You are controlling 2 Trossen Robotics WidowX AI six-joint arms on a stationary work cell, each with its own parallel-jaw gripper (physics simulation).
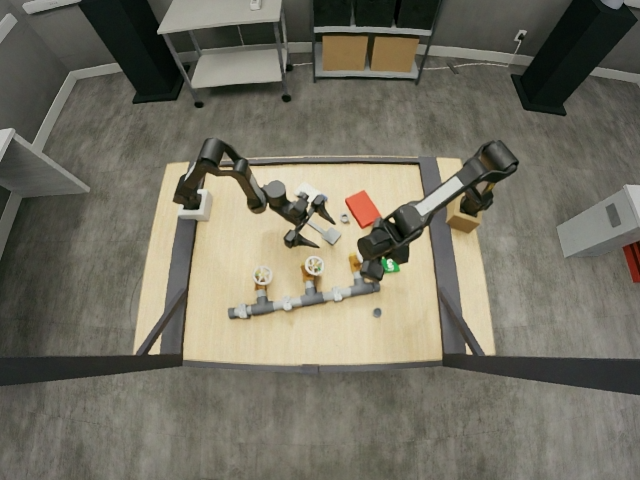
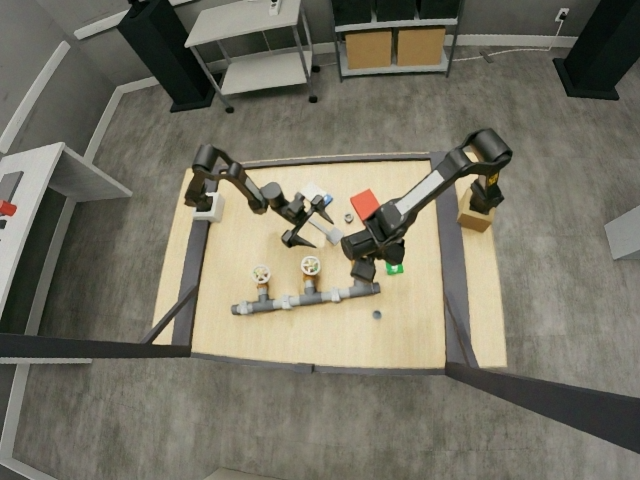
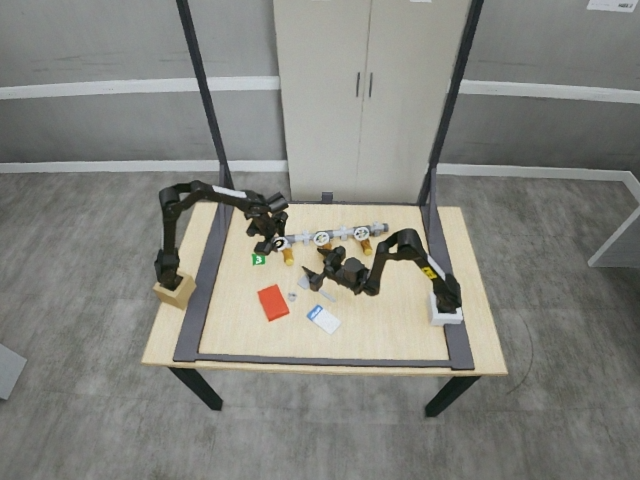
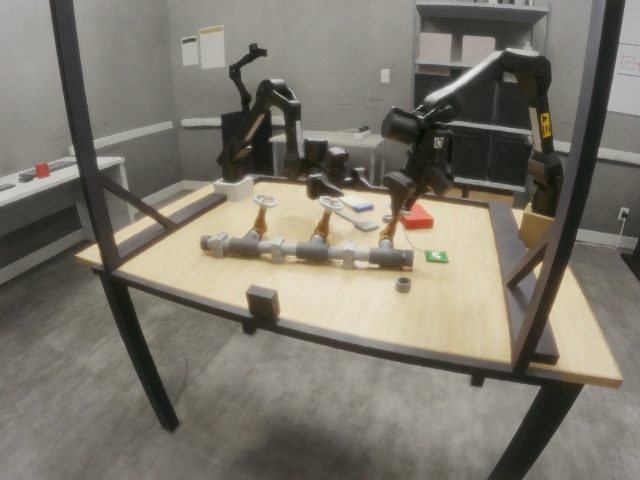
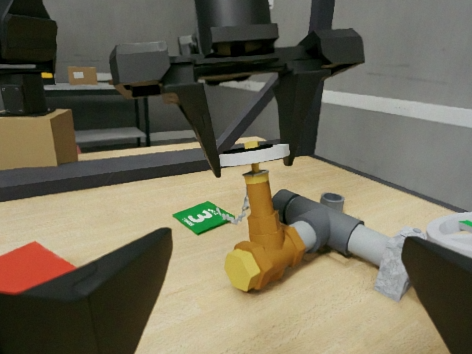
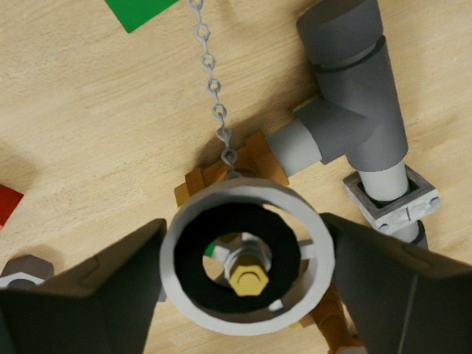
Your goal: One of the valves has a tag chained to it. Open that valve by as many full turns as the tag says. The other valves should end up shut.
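Where they show: left gripper, between the fingertips: (image 1: 327,235) (image 2: 325,235) (image 3: 309,257) (image 4: 358,192) (image 5: 286,242); right gripper, between the fingertips: (image 2: 363,258) (image 3: 280,245) (image 4: 399,214) (image 5: 253,171) (image 6: 243,226); left arm's base, origin of its link: (image 1: 192,202) (image 2: 204,204) (image 3: 446,305) (image 4: 232,180); right arm's base, origin of its link: (image 1: 469,206) (image 2: 480,203) (image 3: 171,281) (image 4: 544,211) (image 5: 27,113).
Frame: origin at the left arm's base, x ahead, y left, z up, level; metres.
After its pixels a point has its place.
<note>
The tagged valve (image 1: 354,261) {x 0.570, y -0.208, z -0.001 m} (image 4: 388,232) {x 0.581, y -0.219, z -0.007 m} (image 5: 262,215) {x 0.578, y -0.201, z 0.006 m} is orange and stands at the right end of the pipe. A chain joins it to a green tag (image 1: 390,265) {x 0.696, y -0.206, z -0.052 m} (image 4: 436,255) {x 0.698, y -0.223, z -0.048 m} (image 5: 201,217) {x 0.694, y -0.199, z -0.053 m} (image 6: 140,12) {x 0.673, y -0.193, z -0.053 m} reading 3, flat on the table. My right gripper (image 5: 253,171) {x 0.601, y -0.206, z 0.034 m} is shut on this valve's white handwheel (image 5: 255,157) {x 0.576, y -0.189, z 0.055 m} (image 6: 326,250) {x 0.600, y -0.229, z 0.056 m}, one finger on each side, pointing down. The middle valve (image 1: 308,273) {x 0.430, y -0.259, z 0.057 m} (image 4: 323,224) {x 0.434, y -0.250, z 0.002 m} and the left valve (image 1: 260,285) {x 0.291, y -0.298, z 0.054 m} (image 4: 261,221) {x 0.286, y -0.282, z 0.000 m} stand untouched; how far they are turned cannot be told. My left gripper (image 1: 326,235) {x 0.485, y -0.143, z 0.053 m} (image 2: 324,234) {x 0.485, y -0.143, z 0.053 m} (image 5: 286,242) {x 0.485, y -0.143, z 0.053 m} is open and empty, behind the middle valve.
The grey pipe (image 1: 310,299) {x 0.435, y -0.327, z -0.014 m} runs across the table. A red box (image 1: 362,208) {x 0.604, y -0.010, z -0.027 m}, a small grey nut (image 1: 344,218) {x 0.546, y -0.046, z -0.041 m}, a grey flat-headed tool (image 1: 332,236) {x 0.501, y -0.108, z -0.047 m} and a white and blue box (image 3: 324,319) {x 0.420, y 0.051, z -0.042 m} lie behind the valves. A dark ring (image 4: 403,289) {x 0.649, y -0.377, z -0.048 m} lies near the pipe's right end.
</note>
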